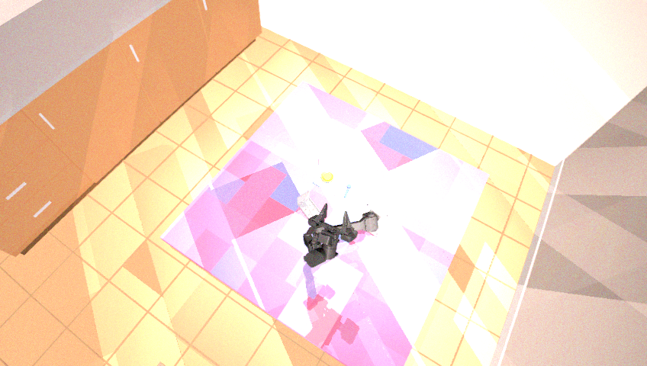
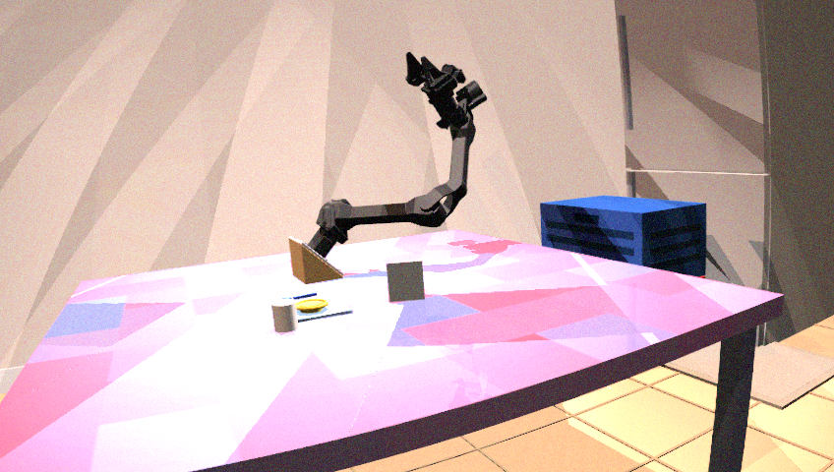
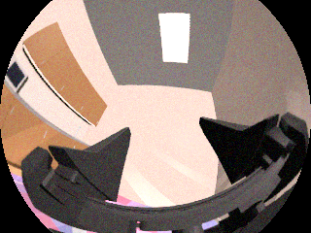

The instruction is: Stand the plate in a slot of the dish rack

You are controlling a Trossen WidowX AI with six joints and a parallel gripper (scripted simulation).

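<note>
My gripper tip is now 260 mm short of the plate, 350 mm to the left of it and 520 mm above it. Also, from my gripper tip: white cylinder 340 mm ahead, 410 mm to the right, 520 mm below; dish rack 220 mm ahead, 140 mm to the right, 520 mm below.
</note>
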